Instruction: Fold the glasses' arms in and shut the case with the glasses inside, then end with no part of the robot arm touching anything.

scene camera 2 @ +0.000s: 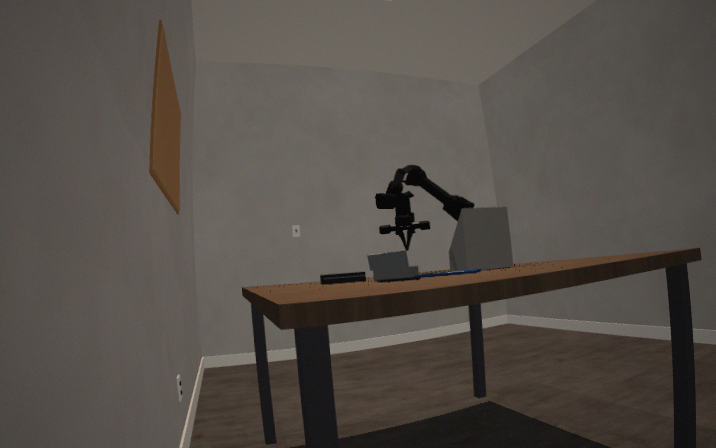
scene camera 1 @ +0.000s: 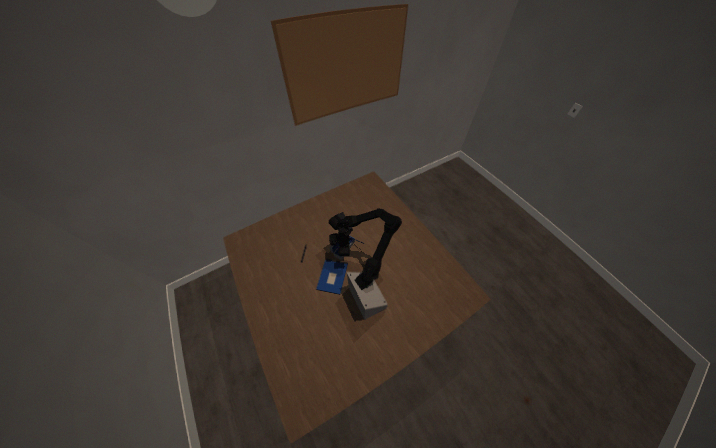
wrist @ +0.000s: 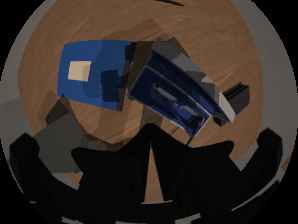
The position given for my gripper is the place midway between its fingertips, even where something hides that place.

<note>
In view: my gripper (scene camera 2: 407, 250), a blue notebook (wrist: 95, 72) and a glasses case (scene camera 2: 412, 270).
My gripper shows as well in the wrist view (wrist: 149, 127). The glasses case also shows in the wrist view (wrist: 143, 94).
</note>
